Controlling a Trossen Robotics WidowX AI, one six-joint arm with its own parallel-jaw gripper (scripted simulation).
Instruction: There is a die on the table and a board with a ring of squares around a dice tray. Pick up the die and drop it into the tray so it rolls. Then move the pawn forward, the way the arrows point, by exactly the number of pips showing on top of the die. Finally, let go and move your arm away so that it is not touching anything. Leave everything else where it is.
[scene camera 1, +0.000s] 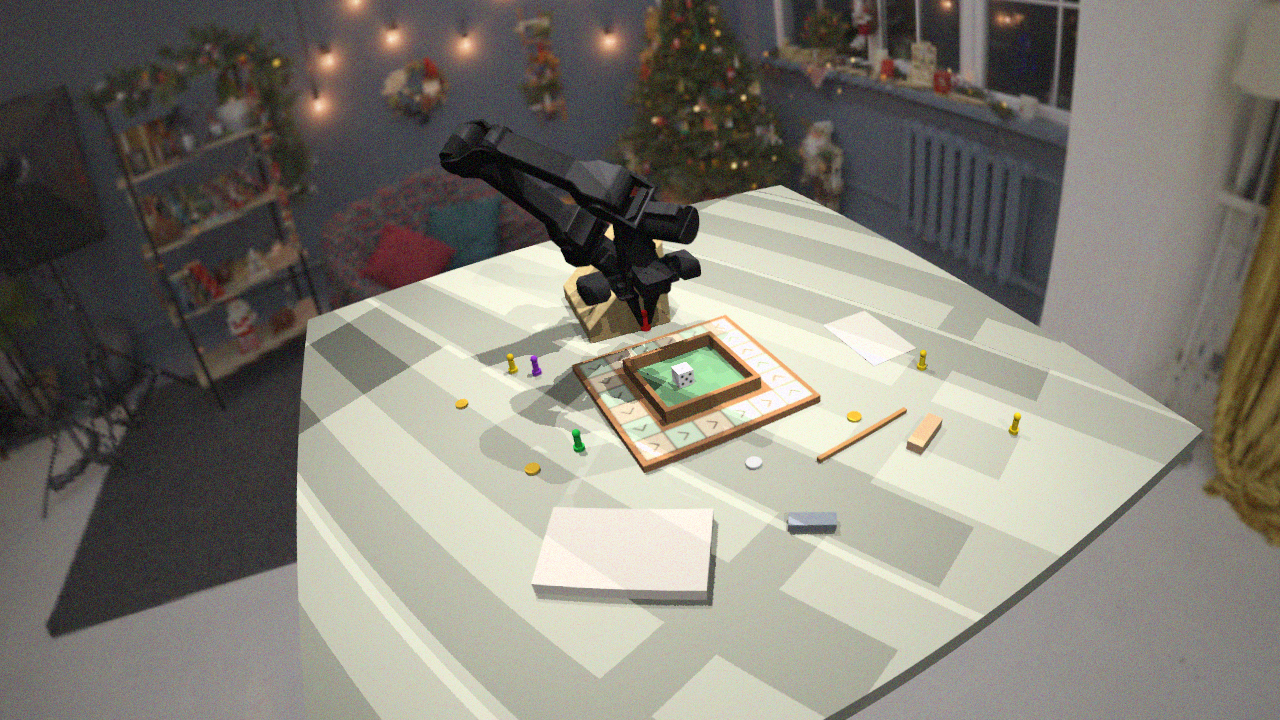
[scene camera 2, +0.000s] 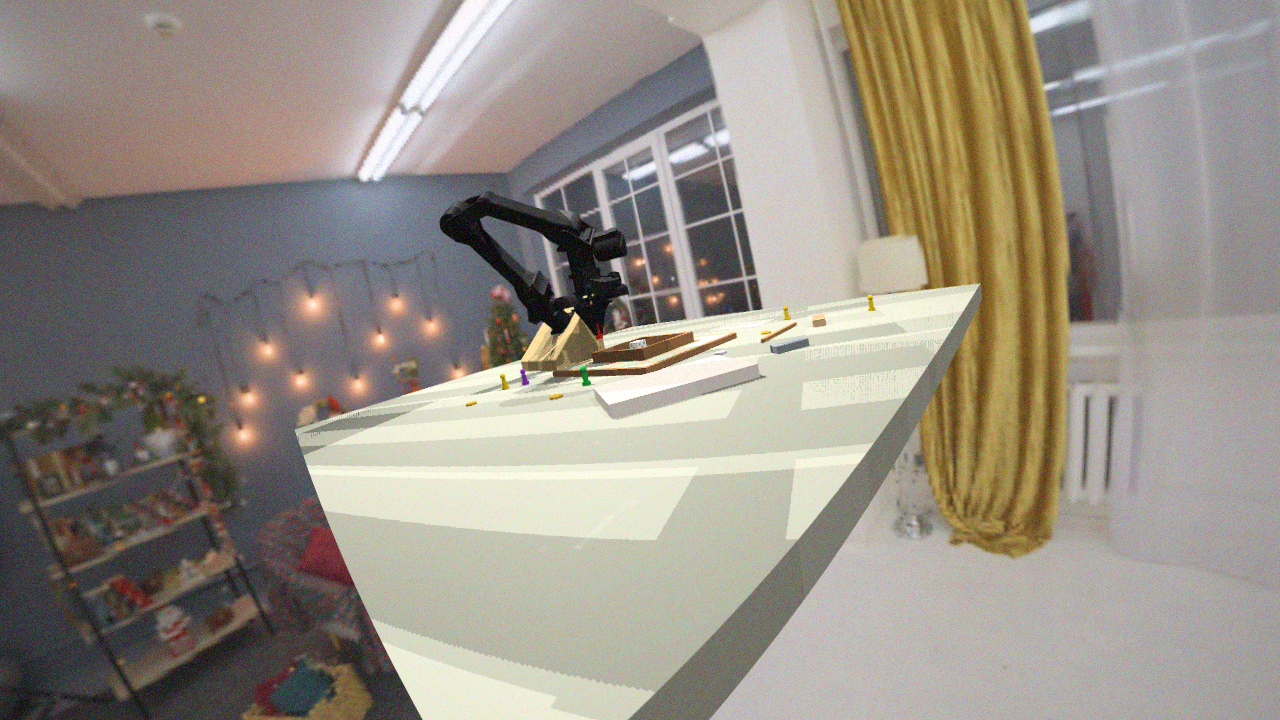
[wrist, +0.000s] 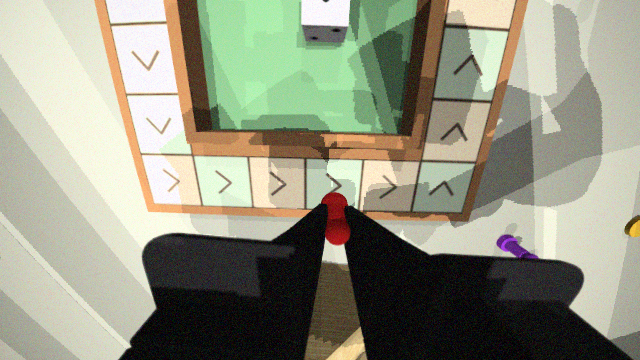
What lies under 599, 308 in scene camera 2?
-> My gripper.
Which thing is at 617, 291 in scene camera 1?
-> My gripper.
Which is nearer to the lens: the white pad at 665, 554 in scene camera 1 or the wood block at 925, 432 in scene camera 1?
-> The white pad.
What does my gripper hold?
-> A red pawn.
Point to a pale green square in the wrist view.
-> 472, 50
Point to a red pawn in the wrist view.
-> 337, 232
